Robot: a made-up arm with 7 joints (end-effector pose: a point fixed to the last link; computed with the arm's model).
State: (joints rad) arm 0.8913 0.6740 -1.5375 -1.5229 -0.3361 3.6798 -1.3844
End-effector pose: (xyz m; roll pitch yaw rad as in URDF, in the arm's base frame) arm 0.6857 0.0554 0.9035 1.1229 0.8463 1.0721
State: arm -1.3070 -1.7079 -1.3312 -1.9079 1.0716 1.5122 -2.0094
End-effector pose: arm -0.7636 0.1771 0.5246 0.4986 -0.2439 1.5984
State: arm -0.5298 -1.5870 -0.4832 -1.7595 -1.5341 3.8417 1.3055
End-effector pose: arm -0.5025 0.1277 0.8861 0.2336 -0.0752 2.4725
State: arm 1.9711 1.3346 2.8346 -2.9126 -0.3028 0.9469 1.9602
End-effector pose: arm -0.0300 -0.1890 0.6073 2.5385 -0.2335 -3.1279
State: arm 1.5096 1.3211 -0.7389 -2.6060 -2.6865 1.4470 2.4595
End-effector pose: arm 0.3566 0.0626 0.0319 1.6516 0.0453 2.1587
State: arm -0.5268 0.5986 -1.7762 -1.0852 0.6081 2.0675 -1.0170
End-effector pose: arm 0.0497 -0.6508 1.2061 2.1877 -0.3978 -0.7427
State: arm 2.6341 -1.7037 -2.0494 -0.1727 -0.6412 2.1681 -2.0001
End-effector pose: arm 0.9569 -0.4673 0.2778 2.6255 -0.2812 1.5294
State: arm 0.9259 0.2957 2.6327 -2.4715 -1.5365 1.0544 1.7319
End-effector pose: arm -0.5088 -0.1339 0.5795 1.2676 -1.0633 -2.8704
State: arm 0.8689 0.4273 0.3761 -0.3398 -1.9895 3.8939 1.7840
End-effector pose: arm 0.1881 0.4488 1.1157 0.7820 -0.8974 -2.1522
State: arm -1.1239 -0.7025 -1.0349 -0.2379 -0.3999 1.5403 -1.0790
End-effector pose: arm -0.3929 0.5225 1.2704 1.8127 -1.0863 -1.0847
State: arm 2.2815 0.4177 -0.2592 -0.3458 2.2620 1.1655 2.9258
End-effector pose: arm -0.3877 0.4587 1.3062 1.4784 1.1544 -0.4102
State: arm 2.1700 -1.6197 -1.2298 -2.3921 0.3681 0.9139 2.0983
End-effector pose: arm 0.4278 0.2232 0.5970 1.7833 1.3381 -0.8235
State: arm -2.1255 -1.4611 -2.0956 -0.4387 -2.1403 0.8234 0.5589
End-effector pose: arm 0.4385 0.9758 0.3427 1.8345 -0.1356 0.5280
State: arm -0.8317 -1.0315 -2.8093 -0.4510 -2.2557 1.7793 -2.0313
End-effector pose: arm -0.7826 0.6879 0.7065 -0.7634 0.9829 0.2080
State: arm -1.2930 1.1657 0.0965 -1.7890 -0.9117 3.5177 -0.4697
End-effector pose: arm 0.3424 -0.6440 0.1087 2.7748 -0.4457 0.2204
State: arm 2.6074 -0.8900 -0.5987 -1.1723 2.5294 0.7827 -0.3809
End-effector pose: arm 0.4382 0.0545 1.3160 1.9827 -0.9766 -0.3284
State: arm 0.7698 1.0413 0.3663 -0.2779 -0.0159 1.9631 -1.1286
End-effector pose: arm 0.6810 0.7196 0.8508 2.6375 -0.5481 2.1245
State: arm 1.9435 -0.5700 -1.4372 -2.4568 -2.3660 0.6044 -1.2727
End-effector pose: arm 0.5849 0.1475 0.5195 -0.1149 1.0139 -1.5121
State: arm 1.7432 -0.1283 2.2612 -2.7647 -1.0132 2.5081 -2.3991
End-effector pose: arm -0.2266 -0.4027 0.3493 -2.5336 -0.1737 0.9989
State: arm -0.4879 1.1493 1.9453 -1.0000 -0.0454 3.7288 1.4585
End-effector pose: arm 0.7886 -0.0785 0.8622 0.0278 1.0120 -0.0108
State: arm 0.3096 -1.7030 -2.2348 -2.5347 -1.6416 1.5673 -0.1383
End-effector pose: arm 0.1580 -0.3918 0.0689 -2.5510 0.1698 -0.0512
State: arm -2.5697 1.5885 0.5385 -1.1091 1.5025 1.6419 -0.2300
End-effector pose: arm -0.5231 -0.6954 -0.1401 -0.9281 0.7703 -2.0651
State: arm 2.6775 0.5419 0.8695 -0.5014 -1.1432 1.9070 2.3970
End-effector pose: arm -0.7110 0.0828 1.2186 -2.0175 0.2476 0.8006
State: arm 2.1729 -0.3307 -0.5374 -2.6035 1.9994 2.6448 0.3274
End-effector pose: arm 0.0933 0.4122 0.5167 -2.4201 1.0512 -0.1177
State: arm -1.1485 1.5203 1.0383 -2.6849 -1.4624 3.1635 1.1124
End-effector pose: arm 0.4248 0.0950 0.3067 -1.8262 0.1092 -0.0239
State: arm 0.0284 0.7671 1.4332 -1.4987 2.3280 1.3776 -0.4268
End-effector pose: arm 0.4687 0.7117 0.7931 0.0122 -0.1591 1.0287
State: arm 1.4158 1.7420 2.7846 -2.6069 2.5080 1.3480 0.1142
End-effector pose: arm -0.1509 0.1063 0.8855 -0.3539 -0.8506 -1.7222
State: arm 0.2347 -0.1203 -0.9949 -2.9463 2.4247 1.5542 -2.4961
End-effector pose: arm 0.2476 -0.2177 0.2961 -1.0682 -0.9616 -2.0331
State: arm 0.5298 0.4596 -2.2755 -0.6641 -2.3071 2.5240 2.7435
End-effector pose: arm 0.3767 -0.2124 1.3128 -0.0638 0.1131 1.7074
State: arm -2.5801 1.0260 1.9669 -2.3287 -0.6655 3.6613 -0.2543
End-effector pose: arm 0.1378 -0.4625 0.7955 -0.0416 -1.1845 2.8731
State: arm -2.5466 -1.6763 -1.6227 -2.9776 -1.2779 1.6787 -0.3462
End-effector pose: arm -0.2785 0.1814 0.4097 -2.8600 -0.3079 -2.4112
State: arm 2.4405 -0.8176 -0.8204 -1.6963 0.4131 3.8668 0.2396
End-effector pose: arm 0.4292 0.1638 1.0442 -0.9057 0.1121 -0.7697
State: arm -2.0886 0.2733 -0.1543 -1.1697 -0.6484 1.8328 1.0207
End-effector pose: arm -0.4619 -0.6634 1.0217 3.0653 -0.7860 3.1104
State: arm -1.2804 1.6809 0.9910 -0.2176 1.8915 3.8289 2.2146
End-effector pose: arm 0.2814 -0.7904 0.1577 2.4796 -0.1798 0.0221
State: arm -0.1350 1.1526 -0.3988 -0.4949 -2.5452 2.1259 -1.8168
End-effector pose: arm 1.0292 -0.2373 0.5019 -0.6318 0.0906 -2.1049
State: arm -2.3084 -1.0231 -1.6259 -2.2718 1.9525 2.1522 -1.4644
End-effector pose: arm -0.3290 0.5255 0.3810 -0.9612 0.0637 1.5095
